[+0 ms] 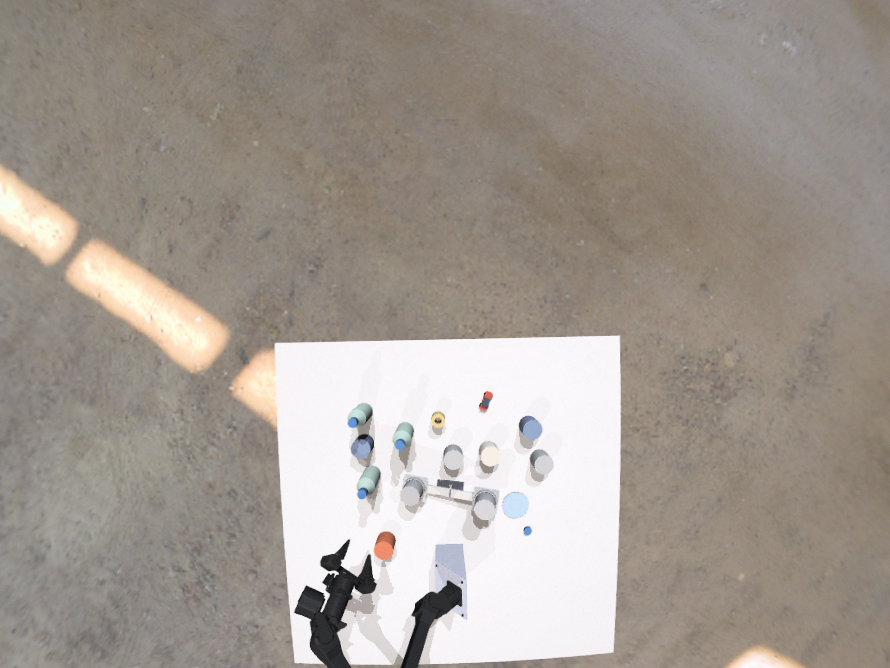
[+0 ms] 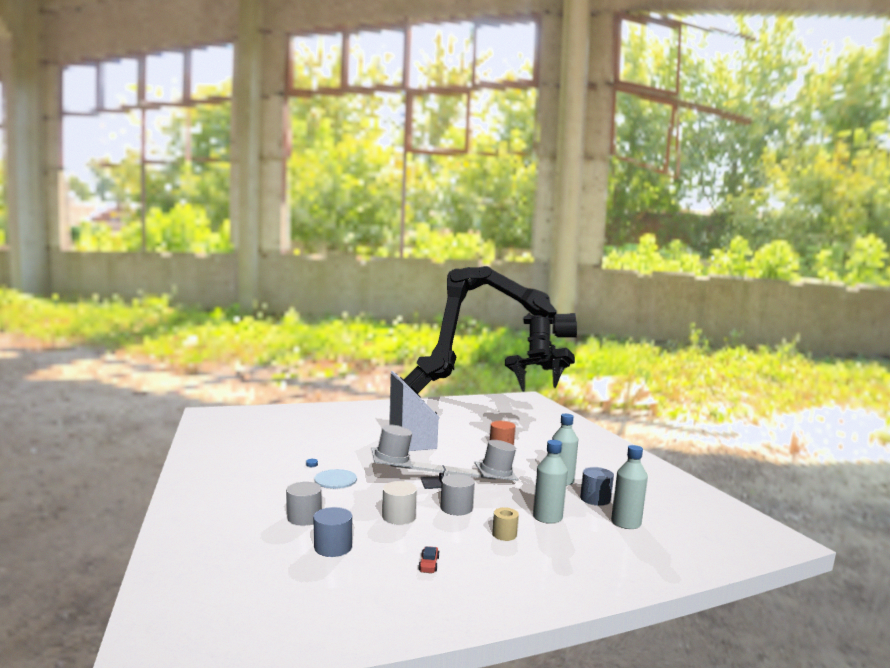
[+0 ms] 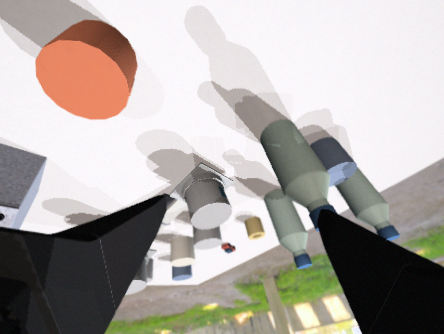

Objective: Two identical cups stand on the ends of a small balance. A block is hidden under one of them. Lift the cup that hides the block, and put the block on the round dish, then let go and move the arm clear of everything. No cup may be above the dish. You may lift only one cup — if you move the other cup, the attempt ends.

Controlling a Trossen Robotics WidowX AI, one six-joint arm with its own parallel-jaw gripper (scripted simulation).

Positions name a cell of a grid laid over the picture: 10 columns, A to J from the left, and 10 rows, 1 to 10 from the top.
Note:
My gripper (image 2: G6) is open, with nothing in its grasp. Further things: an orange cylinder (image 3: C3), a dark blue cup (image 2: G8), a cream cup (image 2: E8) and a small balance (image 2: E7).
The small balance also shows in image 3 (image 3: E6). My gripper also shows in image 1 (image 1: E9) and in image 3 (image 3: F7).

